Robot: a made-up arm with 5 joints.
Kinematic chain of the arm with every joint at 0, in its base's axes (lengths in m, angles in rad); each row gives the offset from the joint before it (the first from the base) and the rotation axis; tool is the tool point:
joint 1: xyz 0 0 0.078 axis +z
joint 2: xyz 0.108 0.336 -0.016 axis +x
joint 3: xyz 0 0.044 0.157 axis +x
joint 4: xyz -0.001 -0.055 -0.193 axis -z
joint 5: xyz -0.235 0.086 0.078 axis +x
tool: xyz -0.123 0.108 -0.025
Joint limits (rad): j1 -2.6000..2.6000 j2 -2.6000..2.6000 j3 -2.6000..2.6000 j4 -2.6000..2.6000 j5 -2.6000..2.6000
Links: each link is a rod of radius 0.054 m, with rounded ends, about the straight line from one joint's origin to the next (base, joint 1, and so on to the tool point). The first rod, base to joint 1, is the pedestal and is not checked.
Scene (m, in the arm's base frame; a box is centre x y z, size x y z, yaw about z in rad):
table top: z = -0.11
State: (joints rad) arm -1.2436 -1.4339 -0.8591 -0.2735 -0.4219
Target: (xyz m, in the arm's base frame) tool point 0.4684 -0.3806 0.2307
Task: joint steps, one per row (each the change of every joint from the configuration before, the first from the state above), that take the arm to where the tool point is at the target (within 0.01 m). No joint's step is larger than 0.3 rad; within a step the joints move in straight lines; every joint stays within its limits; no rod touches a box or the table.
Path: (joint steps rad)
1: -0.2713 -0.0838 -0.2912 0.1046 -0.0813
2: -0.2713 -0.0838 -0.2912 0.1047 -0.0813
3: -0.2712 -0.0838 -0.2912 0.1046 -0.0814
4: -0.2713 -0.0838 -0.2912 0.1046 -0.0813
5: -0.2713 -0.0838 -0.2912 0.1047 -0.0813

